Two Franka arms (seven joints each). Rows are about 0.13 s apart.
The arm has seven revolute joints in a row. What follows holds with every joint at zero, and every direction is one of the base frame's. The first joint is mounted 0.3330 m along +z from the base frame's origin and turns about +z. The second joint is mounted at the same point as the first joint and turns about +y. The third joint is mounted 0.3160 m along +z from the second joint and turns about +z. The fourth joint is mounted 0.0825 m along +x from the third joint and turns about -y. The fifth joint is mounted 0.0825 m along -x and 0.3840 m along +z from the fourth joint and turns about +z. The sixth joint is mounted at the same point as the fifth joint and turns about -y. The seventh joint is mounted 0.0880 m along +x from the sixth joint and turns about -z. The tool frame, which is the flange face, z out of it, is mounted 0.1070 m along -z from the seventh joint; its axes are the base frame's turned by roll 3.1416, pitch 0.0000 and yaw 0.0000 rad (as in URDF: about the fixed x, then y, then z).
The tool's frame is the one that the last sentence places.
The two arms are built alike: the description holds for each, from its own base.
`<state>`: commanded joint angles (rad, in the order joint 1, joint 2, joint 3, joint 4, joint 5, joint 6, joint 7); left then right.
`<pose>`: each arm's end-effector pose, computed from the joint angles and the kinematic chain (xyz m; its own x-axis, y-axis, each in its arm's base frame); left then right.
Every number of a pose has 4 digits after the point.
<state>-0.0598 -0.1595 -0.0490 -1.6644 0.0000 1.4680 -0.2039 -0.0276 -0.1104 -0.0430 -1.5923 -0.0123 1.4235 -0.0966</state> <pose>0.4899 -0.0557 0.6554 0.9948 0.0959 -0.0347 0.0954 -0.9953 -0.0151 0.5025 -0.0384 0.6604 0.9980 0.0249 -0.0589 0.0250 -0.9997 0.0018</pose>
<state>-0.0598 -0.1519 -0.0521 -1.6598 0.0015 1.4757 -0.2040 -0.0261 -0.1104 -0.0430 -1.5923 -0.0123 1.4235 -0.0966</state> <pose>0.4930 -0.0575 0.6544 0.9952 0.0930 -0.0298 0.0926 -0.9956 -0.0158 0.5026 -0.0377 0.6604 0.9979 0.0263 -0.0589 0.0265 -0.9996 0.0018</pose>
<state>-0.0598 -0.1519 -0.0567 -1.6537 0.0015 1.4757 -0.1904 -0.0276 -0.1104 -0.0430 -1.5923 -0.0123 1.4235 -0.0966</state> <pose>0.4928 -0.0600 0.6572 0.9969 0.0749 -0.0240 0.0745 -0.9971 -0.0149 0.5025 -0.0384 0.6604 0.9980 0.0249 -0.0589 0.0250 -0.9997 0.0018</pose>
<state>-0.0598 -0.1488 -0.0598 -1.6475 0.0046 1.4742 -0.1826 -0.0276 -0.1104 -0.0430 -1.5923 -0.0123 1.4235 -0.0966</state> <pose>0.4934 -0.0613 0.6584 0.9977 0.0643 -0.0219 0.0639 -0.9978 -0.0177 0.5025 -0.0384 0.6604 0.9980 0.0249 -0.0589 0.0250 -0.9997 0.0018</pose>
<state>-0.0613 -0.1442 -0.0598 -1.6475 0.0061 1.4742 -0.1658 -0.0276 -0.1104 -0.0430 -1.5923 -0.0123 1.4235 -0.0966</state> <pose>0.4949 -0.0620 0.6561 0.9986 0.0462 -0.0265 0.0457 -0.9988 -0.0193 0.5025 -0.0384 0.6604 0.9980 0.0249 -0.0589 0.0250 -0.9997 0.0018</pose>
